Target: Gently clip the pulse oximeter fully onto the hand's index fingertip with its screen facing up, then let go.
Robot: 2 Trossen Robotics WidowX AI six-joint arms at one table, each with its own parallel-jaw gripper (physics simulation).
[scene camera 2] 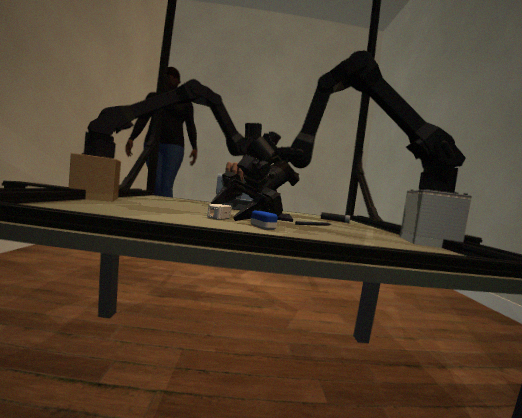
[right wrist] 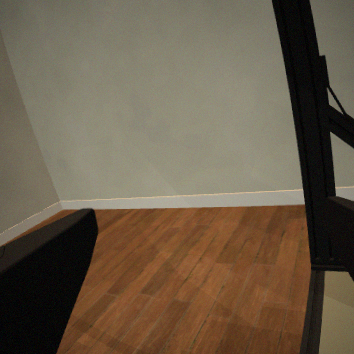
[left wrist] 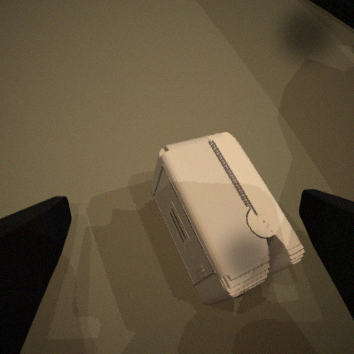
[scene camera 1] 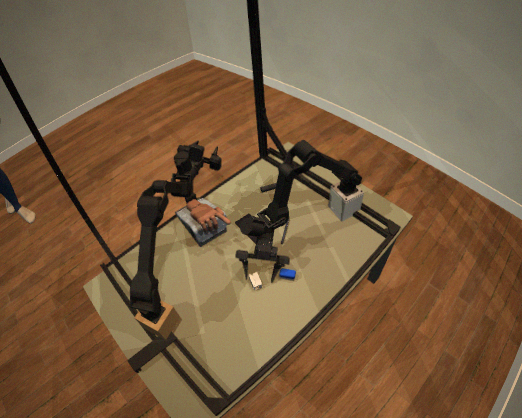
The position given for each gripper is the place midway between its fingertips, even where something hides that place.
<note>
The right gripper (right wrist: 209, 214) is open and holds nothing. Also in view: the left gripper (scene camera 2: 222, 211) and a white pulse oximeter (left wrist: 229, 231).
The left gripper is seen too in the left wrist view (left wrist: 186, 204) and in scene camera 1 (scene camera 1: 259, 281). The right wrist view misses the white pulse oximeter: it is out of frame.
</note>
